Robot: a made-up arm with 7 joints. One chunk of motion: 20 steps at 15 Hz.
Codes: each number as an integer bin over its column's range. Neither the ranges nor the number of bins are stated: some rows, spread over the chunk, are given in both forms.
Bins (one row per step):
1: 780 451 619 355 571 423 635
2: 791 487 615 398 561 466 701
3: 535 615 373 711 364 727 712
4: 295 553 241 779 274 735 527
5: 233 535 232 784 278 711 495
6: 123 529 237 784 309 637 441
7: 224 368 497 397 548 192 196
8: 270 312 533 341 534 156 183
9: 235 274 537 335 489 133 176
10: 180 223 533 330 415 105 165
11: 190 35 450 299 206 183 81
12: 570 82 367 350 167 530 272
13: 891 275 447 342 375 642 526
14: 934 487 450 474 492 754 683
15: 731 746 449 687 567 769 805
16: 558 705 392 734 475 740 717
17: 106 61 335 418 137 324 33
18: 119 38 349 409 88 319 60
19: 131 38 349 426 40 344 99
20: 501 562 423 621 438 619 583
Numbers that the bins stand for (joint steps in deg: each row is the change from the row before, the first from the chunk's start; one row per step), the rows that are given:
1: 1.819 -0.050 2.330 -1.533 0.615 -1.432 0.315
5: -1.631 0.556 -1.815 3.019 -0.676 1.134 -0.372
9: -1.618 -1.325 1.452 -1.745 0.254 -4.015 -1.937
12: 0.495 -2.709 -0.369 -1.586 -1.164 -0.478 -1.466
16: 0.419 1.781 -0.101 2.488 0.192 1.393 0.717
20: 0.059 0.750 0.231 1.289 0.029 0.315 0.060
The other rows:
2: 1.888 0.210 2.287 -1.077 0.571 -1.048 0.638
3: 0.274 1.132 -0.305 2.244 -0.297 1.277 0.692
4: -1.240 0.686 -1.719 2.966 -0.693 1.348 -0.215
6: -2.324 0.513 -1.762 3.019 -0.539 0.475 -0.637
7: -1.687 -0.648 1.023 -1.088 0.514 -3.489 -1.839
8: -1.397 -1.051 1.409 -1.682 0.452 -3.810 -1.902
10: -1.965 -1.693 1.409 -1.798 -0.072 -4.265 -1.991
11: -1.902 -3.048 0.520 -2.127 -0.993 -3.570 -2.403
13: 2.519 -1.318 0.488 -1.671 -0.248 0.520 -0.220
14: 2.790 0.210 0.520 -0.271 0.267 1.517 0.550
15: 1.510 2.077 0.509 1.989 0.597 1.651 1.148
17: -2.432 -2.860 -0.712 -0.865 -1.297 -2.314 -2.638
18: -2.350 -3.026 -0.562 -0.960 -1.512 -2.358 -2.506
19: -2.274 -3.026 -0.562 -0.780 -1.724 -2.135 -2.314

